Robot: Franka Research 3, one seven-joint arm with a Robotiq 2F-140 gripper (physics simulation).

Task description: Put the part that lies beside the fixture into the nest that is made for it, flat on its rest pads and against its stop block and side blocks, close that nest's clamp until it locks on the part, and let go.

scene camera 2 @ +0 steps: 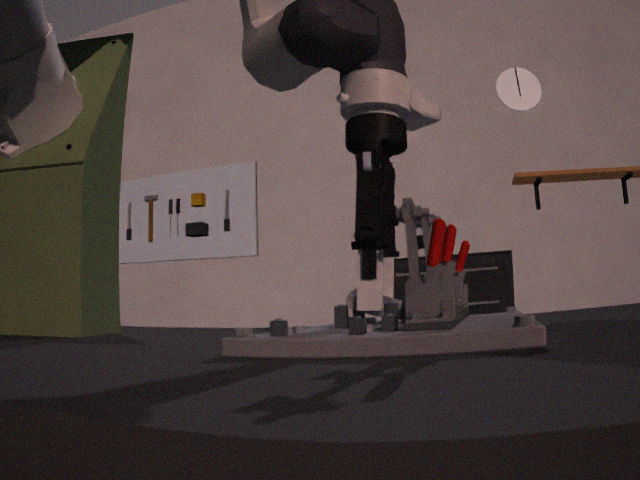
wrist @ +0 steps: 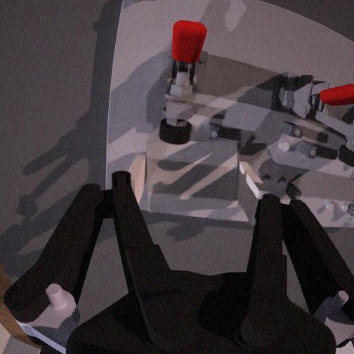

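My gripper points straight down and is shut on a pale grey, block-like part, with one light finger pad on each side of it. The part is low over the near edge of the fixture's pale base. In the scene view it is mostly hidden by the fingers and small blocks; whether it touches the rest pads cannot be told. Beyond the part in the wrist view, a clamp with a red handle and black tip stands open. Small dark blocks lie just past the part's far edge.
A second clamp with a red handle is right of the held part in the wrist view. Three red handles show in the scene view. Grey blocks stand on the base. A green cabinet is at left.
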